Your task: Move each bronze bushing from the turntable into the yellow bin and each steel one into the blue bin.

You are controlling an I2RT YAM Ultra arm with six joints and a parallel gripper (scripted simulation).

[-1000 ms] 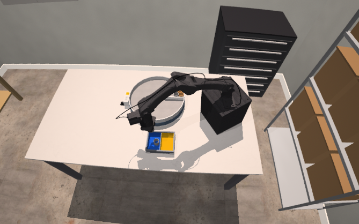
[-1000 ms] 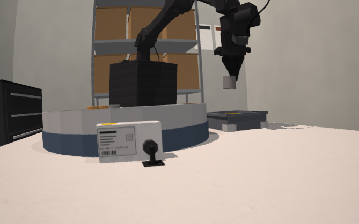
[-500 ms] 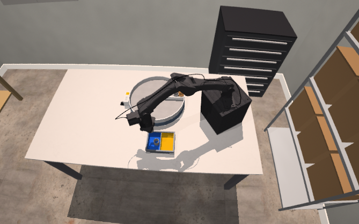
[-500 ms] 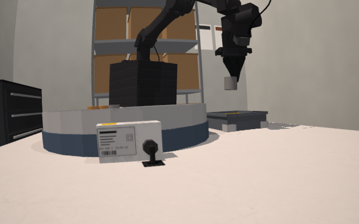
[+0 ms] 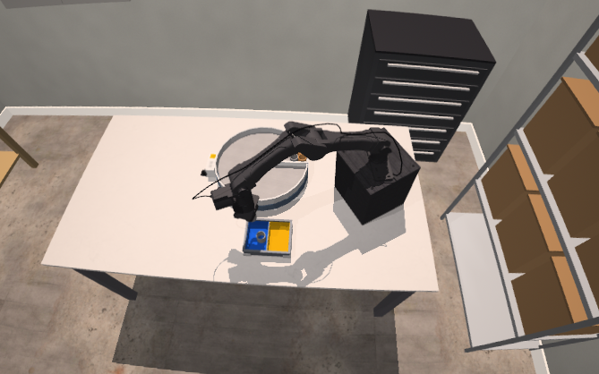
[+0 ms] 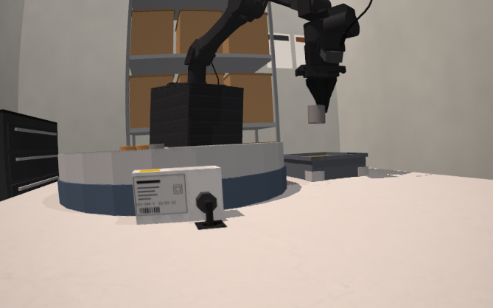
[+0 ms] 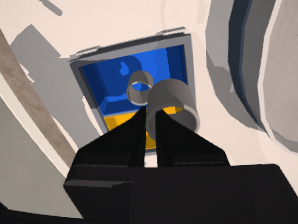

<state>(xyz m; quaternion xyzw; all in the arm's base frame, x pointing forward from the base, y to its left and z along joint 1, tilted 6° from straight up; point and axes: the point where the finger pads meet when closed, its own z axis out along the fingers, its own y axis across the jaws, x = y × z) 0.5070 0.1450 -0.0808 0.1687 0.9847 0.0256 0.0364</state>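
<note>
My gripper is now 20 mm past the blue bin, 20 mm to the right of it and 130 mm above it. Round my hand: yellow bin: 100 mm behind, 40 mm to the left, 130 mm below; round grey turntable: 50 mm behind, 320 mm to the right, 100 mm below.
</note>
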